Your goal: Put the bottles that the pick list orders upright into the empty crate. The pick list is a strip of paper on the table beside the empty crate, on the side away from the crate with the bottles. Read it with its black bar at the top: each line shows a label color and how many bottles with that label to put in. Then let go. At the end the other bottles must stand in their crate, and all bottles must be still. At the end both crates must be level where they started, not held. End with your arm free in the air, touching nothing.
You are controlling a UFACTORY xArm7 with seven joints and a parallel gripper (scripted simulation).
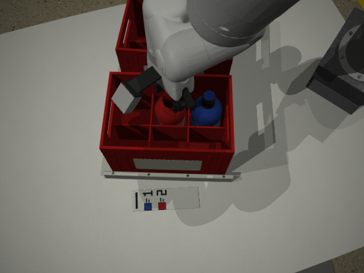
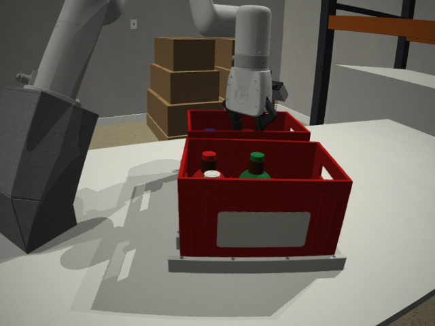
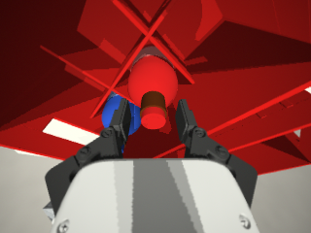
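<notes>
The red bottle is 70 mm below my hand. Also, from my hand: pick list: 20 mm ahead, 190 mm to the left, 150 mm below; then green bottle: 20 mm behind, 150 mm to the right, 70 mm below; then blue bottle: 90 mm behind, 10 mm to the left, 70 mm below.
</notes>
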